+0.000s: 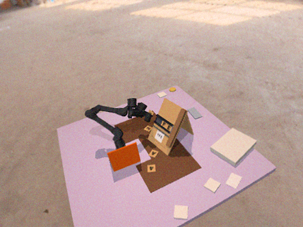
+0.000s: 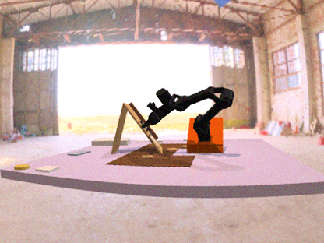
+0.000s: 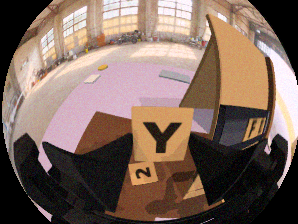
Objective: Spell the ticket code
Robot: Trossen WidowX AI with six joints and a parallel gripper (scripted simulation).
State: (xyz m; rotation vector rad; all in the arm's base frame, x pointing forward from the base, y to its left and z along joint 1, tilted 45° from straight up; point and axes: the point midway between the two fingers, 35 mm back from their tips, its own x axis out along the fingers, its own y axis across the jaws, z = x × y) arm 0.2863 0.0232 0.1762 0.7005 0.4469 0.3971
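Now: gripper tip 2 cm past the white ticket, 17 cm to the left of it and 8 cm above it. Also, from my gripper tip: cream slab (41 cm ahead, 52 cm to the right, 14 cm below); then brown mat (12 cm behind, 16 cm to the right, 16 cm below); then grey plate (41 cm ahead, 3 cm to the right, 15 cm below).
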